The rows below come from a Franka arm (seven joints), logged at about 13 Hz.
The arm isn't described. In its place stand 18 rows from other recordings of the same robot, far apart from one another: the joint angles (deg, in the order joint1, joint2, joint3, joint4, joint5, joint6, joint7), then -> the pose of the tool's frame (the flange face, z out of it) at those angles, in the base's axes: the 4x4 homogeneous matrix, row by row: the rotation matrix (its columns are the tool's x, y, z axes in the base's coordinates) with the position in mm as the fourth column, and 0 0 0 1 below.
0.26, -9.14, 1.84, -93.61, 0.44, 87.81, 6.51 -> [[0.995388 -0.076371 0.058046 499.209], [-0.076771 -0.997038 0.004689 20.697], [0.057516 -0.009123 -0.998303 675.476], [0 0 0 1]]
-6.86, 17.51, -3.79, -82.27, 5.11, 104.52, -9.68 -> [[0.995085 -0.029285 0.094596 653.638], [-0.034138 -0.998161 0.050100 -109.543], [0.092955 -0.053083 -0.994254 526.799], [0 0 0 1]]
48.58, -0.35, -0.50, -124.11, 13.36, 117.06, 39.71 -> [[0.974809 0.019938 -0.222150 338.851], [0.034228 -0.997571 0.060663 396.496], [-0.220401 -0.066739 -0.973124 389.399], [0 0 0 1]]
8.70, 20.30, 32.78, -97.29, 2.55, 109.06, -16.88 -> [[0.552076 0.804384 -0.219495 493.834], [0.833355 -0.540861 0.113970 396.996], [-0.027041 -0.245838 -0.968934 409.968], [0 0 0 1]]
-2.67, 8.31, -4.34, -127.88, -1.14, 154.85, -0.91 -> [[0.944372 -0.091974 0.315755 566.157], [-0.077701 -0.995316 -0.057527 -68.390], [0.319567 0.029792 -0.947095 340.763], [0 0 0 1]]
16.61, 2.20, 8.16, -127.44, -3.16, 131.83, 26.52 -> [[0.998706 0.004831 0.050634 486.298], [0.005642 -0.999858 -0.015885 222.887], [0.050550 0.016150 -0.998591 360.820], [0 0 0 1]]
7.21, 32.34, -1.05, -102.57, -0.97, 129.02, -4.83 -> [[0.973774 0.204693 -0.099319 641.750], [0.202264 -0.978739 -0.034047 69.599], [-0.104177 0.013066 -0.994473 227.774], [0 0 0 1]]
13.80, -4.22, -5.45, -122.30, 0.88, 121.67, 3.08 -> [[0.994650 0.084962 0.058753 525.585], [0.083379 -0.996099 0.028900 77.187], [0.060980 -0.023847 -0.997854 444.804], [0 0 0 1]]
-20.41, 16.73, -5.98, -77.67, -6.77, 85.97, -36.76 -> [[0.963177 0.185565 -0.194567 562.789], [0.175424 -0.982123 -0.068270 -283.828], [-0.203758 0.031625 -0.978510 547.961], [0 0 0 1]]
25.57, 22.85, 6.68, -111.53, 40.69, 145.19, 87.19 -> [[0.049404 -0.998416 0.026933 543.493], [-0.865136 -0.029302 0.500680 329.601], [-0.499098 -0.048036 -0.865213 293.285], [0 0 0 1]]
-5.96, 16.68, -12.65, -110.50, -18.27, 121.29, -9.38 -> [[0.984426 0.050172 -0.168488 569.249], [-0.000816 -0.957097 -0.289768 -200.839], [-0.175797 0.285392 -0.942150 336.998], [0 0 0 1]]
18.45, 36.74, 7.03, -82.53, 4.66, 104.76, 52.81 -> [[0.827961 -0.482983 -0.284971 625.338], [-0.494308 -0.868546 0.035881 289.630], [-0.264840 0.111156 -0.957864 298.762], [0 0 0 1]]
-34.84, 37.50, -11.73, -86.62, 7.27, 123.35, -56.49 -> [[0.989471 0.144201 -0.012357 508.028], [0.144036 -0.989483 -0.013334 -494.923], [-0.014149 0.011413 -0.999835 285.407], [0 0 0 1]]
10.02, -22.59, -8.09, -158.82, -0.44, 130.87, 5.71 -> [[0.993873 -0.049247 -0.098951 357.199], [-0.045107 -0.998028 0.043657 16.380], [-0.100905 -0.038926 -0.994134 320.215], [0 0 0 1]]
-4.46, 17.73, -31.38, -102.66, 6.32, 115.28, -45.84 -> [[0.987273 0.142992 -0.069609 522.980], [0.141636 -0.989626 -0.024074 -340.534], [-0.072329 0.013909 -0.997284 396.676], [0 0 0 1]]
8.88, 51.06, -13.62, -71.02, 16.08, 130.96, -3.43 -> [[0.979654 -0.081526 0.183390 771.986], [-0.088546 -0.995608 0.030411 -5.410], [0.180106 -0.046031 -0.982570 253.002], [0 0 0 1]]
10.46, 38.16, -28.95, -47.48, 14.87, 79.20, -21.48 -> [[0.981392 0.181435 -0.062859 702.925], [0.179505 -0.983129 -0.035149 -58.119], [-0.068175 0.023211 -0.997403 554.307], [0 0 0 1]]
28.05, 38.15, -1.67, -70.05, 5.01, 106.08, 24.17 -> [[0.997956 0.017337 -0.061510 652.694], [0.019996 -0.998880 0.042884 337.394], [-0.060698 -0.044027 -0.997185 379.099], [0 0 0 1]]
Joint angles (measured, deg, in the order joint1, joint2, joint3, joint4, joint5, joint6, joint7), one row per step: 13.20, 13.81, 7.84, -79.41, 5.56, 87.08, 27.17; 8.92, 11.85, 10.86, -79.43, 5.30, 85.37, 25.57; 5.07, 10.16, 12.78, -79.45, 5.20, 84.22, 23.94; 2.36, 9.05, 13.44, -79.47, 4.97, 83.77, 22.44; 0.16, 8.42, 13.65, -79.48, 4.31, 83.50, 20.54; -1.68, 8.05, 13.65, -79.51, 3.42, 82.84, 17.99; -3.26, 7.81, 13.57, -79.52, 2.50, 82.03, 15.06; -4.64, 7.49, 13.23, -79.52, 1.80, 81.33, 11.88; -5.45, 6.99, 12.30, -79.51, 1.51, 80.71, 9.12; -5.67, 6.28, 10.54, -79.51, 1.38, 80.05, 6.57; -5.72, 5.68, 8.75, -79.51, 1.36, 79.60, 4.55; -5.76, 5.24, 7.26, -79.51, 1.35, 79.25, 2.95; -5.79, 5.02, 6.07, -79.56, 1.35, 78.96, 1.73; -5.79, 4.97, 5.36, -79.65, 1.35, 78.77, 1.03; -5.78, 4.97, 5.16, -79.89, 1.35, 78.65, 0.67; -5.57, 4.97, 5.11, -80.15, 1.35, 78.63, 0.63; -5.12, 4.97, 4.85, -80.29, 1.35, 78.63, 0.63; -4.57, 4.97, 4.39, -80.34, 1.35, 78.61, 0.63; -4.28, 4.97, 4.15, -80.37, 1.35, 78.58, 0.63
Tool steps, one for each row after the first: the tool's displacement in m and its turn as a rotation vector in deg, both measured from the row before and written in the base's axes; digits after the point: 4 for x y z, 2 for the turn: -0.0059, -0.0192, 0.0194, 0.43, -0.41, 0.48; -0.0031, -0.0229, 0.0164, 0.32, -0.72, -0.21; 0.0001, -0.0219, 0.0106, 0.00, -0.86, -0.52; 0.0019, -0.0214, 0.0058, -0.47, -0.70, -0.10; 0.0013, -0.0203, 0.0023, -0.78, -0.10, 0.72; 0.0007, -0.0185, 0.0010, -0.79, 0.19, 1.27; -0.0001, -0.0184, 0.0020, -0.55, 0.10, 1.45; -0.0015, -0.0172, 0.0039, -0.24, -0.04, 1.03; -0.0030, -0.0185, 0.0057, -0.21, -0.14, 0.59; -0.0028, -0.0169, 0.0050, -0.09, -0.20, 0.20; -0.0024, -0.0140, 0.0036, -0.05, -0.13, 0.08; -0.0015, -0.0112, 0.0012, -0.02, 0.09, 0.01; -0.0006, -0.0065, -0.0005, 0.00, 0.21, 0.00; -0.0002, -0.0017, -0.0021, 0.02, 0.35, 0.17; 0.0000, 0.0016, -0.0021, 0.00, 0.28, 0.20; 0.0000, 0.0020, -0.0011, -0.02, 0.14, 0.19; 0.0000, 0.0011, -0.0005, -0.04, 0.07, 0.09; -0.0001, 0.0006, -0.0003, -0.02, 0.06, 0.05
